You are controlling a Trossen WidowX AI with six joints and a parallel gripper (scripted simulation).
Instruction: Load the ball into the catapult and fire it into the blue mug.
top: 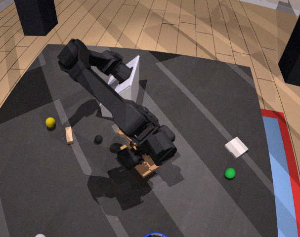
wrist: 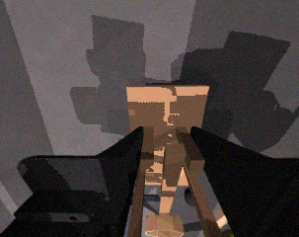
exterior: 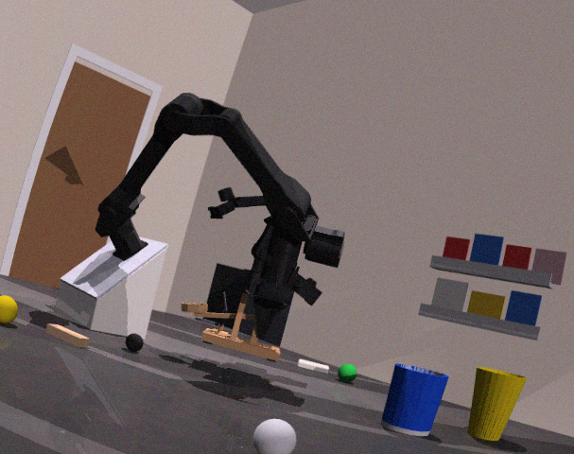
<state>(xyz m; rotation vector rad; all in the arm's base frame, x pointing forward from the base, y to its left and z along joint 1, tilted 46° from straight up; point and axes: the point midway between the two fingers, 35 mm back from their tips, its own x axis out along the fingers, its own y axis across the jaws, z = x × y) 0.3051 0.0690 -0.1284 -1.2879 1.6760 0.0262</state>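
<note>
Right now the catapult upright frame is 5 cm above my gripper tip, 3 cm to the right of it and 3 cm behind it. The rest, counted from my gripper tip: blue mug (29 cm ahead, 8 cm to the left, 5 cm below); then black ball (20 cm to the right, 9 cm behind, 6 cm below); then green ball (32 cm to the left, 6 cm below, 3 cm behind).
</note>
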